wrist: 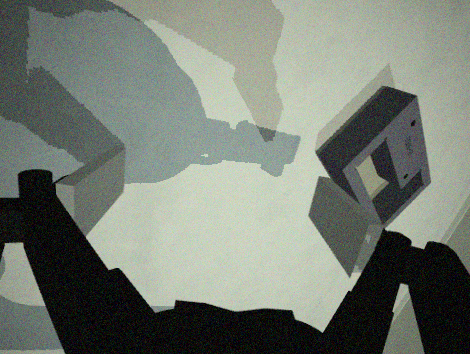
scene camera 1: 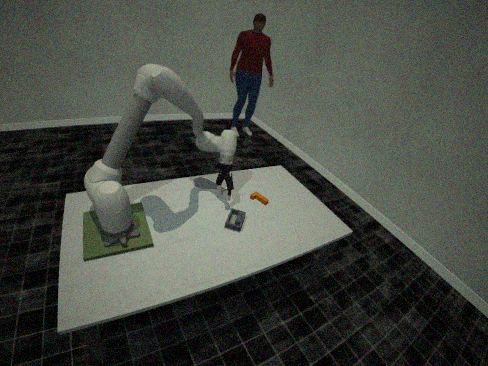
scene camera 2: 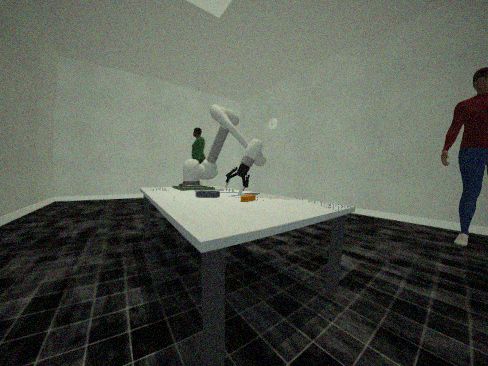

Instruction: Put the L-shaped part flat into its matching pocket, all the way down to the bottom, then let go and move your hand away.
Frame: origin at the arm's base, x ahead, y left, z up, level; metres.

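Seen in the pictures: gripper, fingertip midpoint: (wrist: 222, 184) (scene camera 1: 223, 198) (scene camera 2: 232, 191); arm's base at its link origin: (scene camera 1: 118, 229) (scene camera 2: 190, 186).
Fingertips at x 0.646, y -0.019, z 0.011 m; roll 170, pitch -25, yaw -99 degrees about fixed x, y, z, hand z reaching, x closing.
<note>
Offsets run from my fingertips to a thing's middle. Level surfaces: height alone.
The orange L-shaped part @[dz -0.016, dx +0.233, dy -0.095 m] (scene camera 1: 259, 198) (scene camera 2: 248, 198) lies on the table, apart from the dark grey block, and does not show in the wrist view. The block @[dz -0.013, dx -0.036, dy -0.185 m] (scene camera 1: 241, 215) (scene camera 2: 207, 194) (wrist: 410, 145) sits on the table with its L-shaped pocket facing up; no part is in it. In the wrist view the block is at the right, beyond the right finger. My gripper (scene camera 1: 225, 195) (scene camera 2: 235, 189) (wrist: 222, 184) is open wide, with nothing between its fingers. It hangs tilted above the table, near the block and to the left of the orange part in scene camera 1.
The white table @[dz -0.031 m] (scene camera 1: 165, 270) (scene camera 2: 260, 220) carries the arm's green base plate (scene camera 1: 92, 245) at its left. Arm shadows fall on the table. A person in a red top (scene camera 1: 254, 52) (scene camera 2: 475, 125) stands beyond the table; another in green (scene camera 2: 198, 149) stands behind the arm.
</note>
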